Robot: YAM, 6 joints.
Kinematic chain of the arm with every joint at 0, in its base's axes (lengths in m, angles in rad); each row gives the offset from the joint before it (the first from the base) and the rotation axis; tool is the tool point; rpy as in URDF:
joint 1: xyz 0 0 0.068 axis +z
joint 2: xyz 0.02 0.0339 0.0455 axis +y
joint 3: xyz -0.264 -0.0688 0 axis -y
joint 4: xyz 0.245 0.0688 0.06 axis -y
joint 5: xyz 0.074 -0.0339 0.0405 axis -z
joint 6: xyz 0.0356 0 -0.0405 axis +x
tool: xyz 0 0 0 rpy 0 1.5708 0
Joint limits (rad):
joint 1: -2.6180..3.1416
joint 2: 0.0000..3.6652
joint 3: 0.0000..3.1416
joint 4: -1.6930..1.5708
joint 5: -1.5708..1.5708
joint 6: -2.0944..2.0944
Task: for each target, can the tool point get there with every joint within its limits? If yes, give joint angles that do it. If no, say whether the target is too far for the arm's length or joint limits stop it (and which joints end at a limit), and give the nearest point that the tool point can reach.
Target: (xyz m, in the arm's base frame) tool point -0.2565 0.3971 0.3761
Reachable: yes | joints 2.0750 2.2560 2.5120 -1.0348 -1.1647 1.2868
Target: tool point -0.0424 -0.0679 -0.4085
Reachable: no: joint limits stop it (at a limit: joint 2) | nearest point -0.0556 -0.0891 -0.3506 | short by 0.063 m
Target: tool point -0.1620 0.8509 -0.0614
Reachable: no: too far | nearest point -0.1184 0.6217 -0.0132 | short by 0.238 m
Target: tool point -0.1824 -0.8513 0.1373
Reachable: no: too far | nearest point -0.1353 -0.6313 0.1310 | short by 0.225 m
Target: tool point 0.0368 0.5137 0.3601
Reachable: yes | joints 1.5098 2.1099 1.9833 0.0482 0.1533 0.4717
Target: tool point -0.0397 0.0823 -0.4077
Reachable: no: joint limits stop it (at a limit: joint 2) | nearest point -0.0491 0.1018 -0.3540 | short by 0.058 m
